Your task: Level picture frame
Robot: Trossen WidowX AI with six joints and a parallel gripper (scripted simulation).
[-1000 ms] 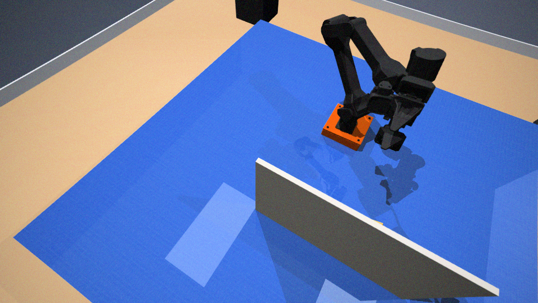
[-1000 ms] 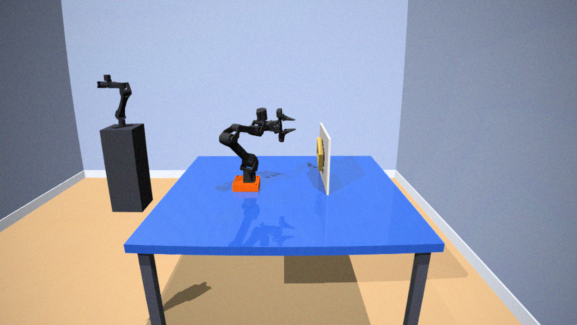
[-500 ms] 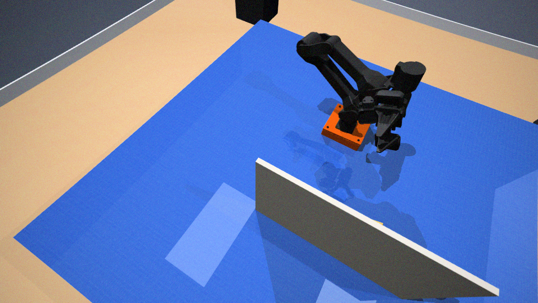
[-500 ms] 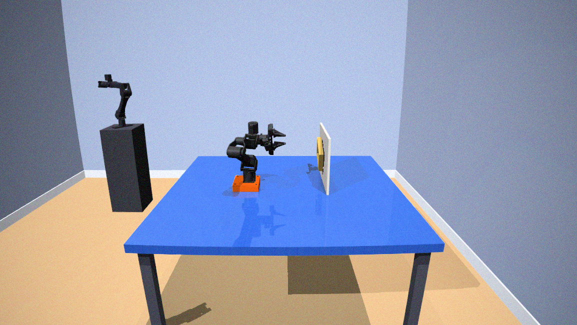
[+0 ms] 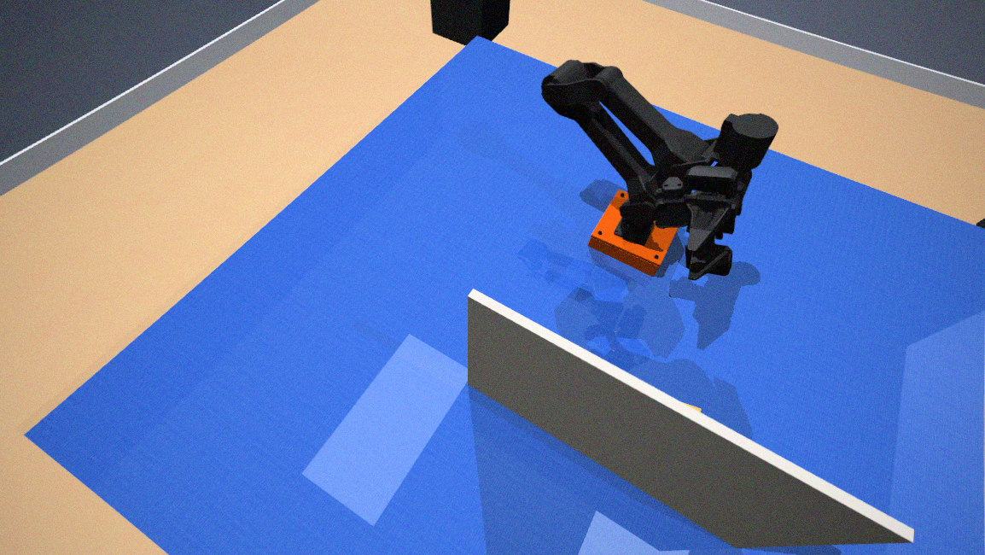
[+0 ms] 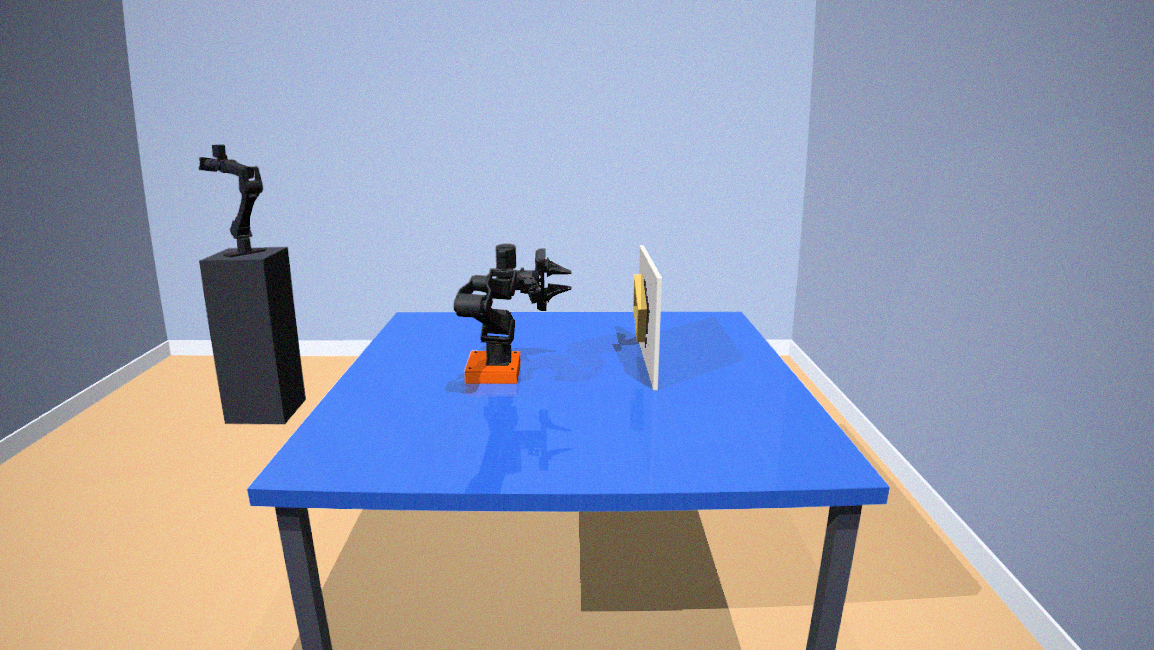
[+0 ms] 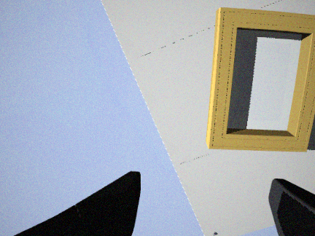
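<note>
My gripper tip is now 21 cm short of the picture frame, 2 cm to the right of it and 9 cm above it. Also, from my gripper tip: wall panel 22 cm ahead, 1 cm to the left, 10 cm below.
</note>
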